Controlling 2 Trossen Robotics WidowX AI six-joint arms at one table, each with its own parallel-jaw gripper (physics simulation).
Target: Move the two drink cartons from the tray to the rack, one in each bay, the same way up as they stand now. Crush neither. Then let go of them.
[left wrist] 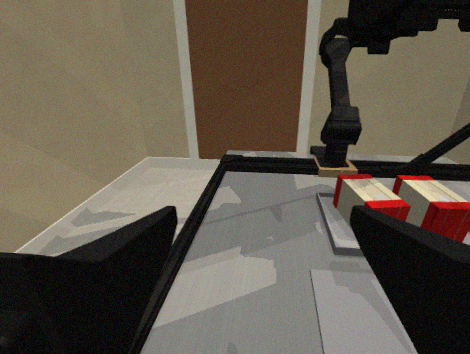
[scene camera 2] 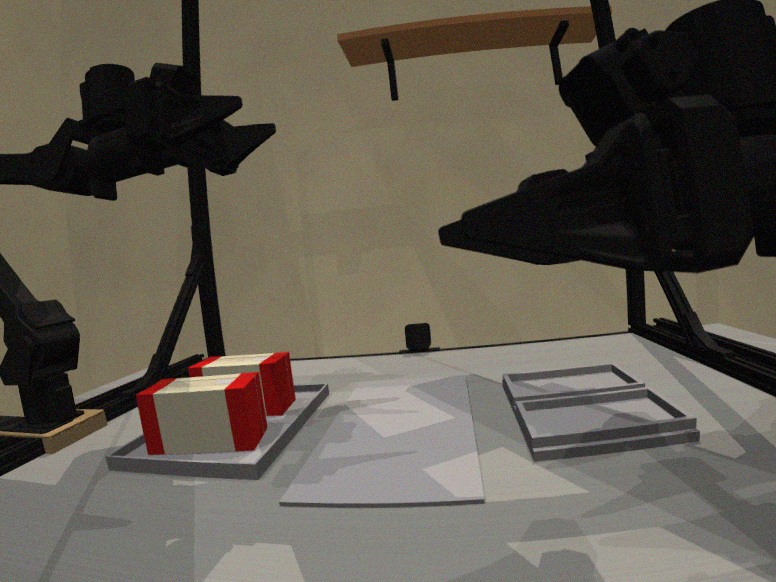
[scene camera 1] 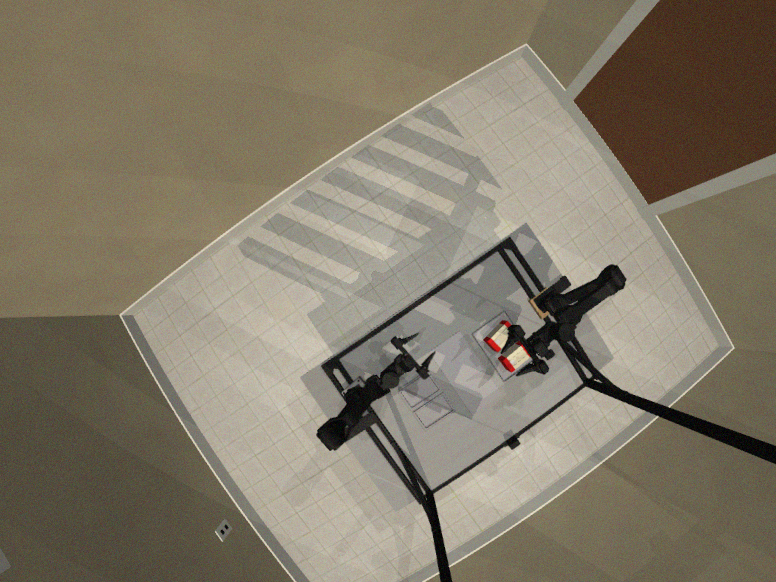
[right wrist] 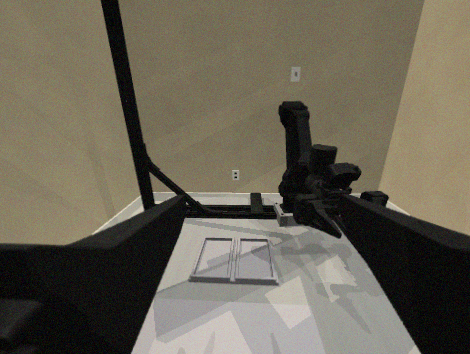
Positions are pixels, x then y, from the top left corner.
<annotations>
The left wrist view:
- my left gripper: 263, 214
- grey mat: 349, 305
</annotations>
